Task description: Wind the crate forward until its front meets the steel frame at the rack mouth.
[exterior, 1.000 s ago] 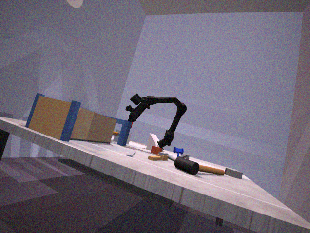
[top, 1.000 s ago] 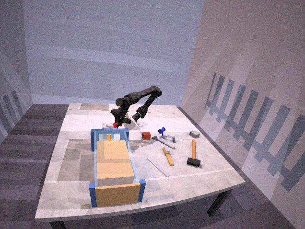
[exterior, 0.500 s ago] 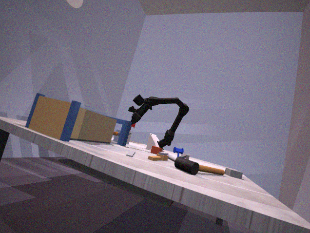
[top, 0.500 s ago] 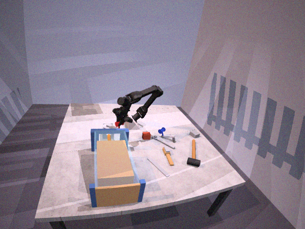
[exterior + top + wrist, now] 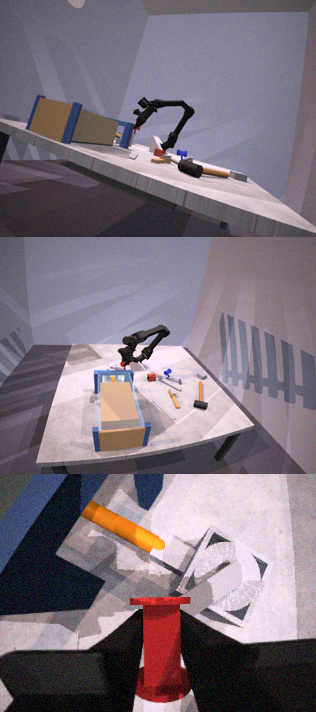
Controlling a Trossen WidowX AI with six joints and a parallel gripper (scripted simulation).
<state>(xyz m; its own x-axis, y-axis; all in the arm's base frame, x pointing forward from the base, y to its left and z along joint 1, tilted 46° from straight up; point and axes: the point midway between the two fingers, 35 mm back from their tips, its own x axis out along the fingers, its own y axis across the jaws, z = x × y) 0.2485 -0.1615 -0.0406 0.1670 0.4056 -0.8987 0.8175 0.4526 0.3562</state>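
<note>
Now: gripper tip 6 cm past the pale winch body, 9 cm to the left of it and 10 cm above it. The rest, counted from my gripper tip: red winch handle grip 1 cm behind, 1 cm to the left; then winch handle 2 cm behind, 2 cm to the right, 3 cm below; then clear-panelled cubby 36 cm ahead, 5 cm to the right, 2 cm below.
</note>
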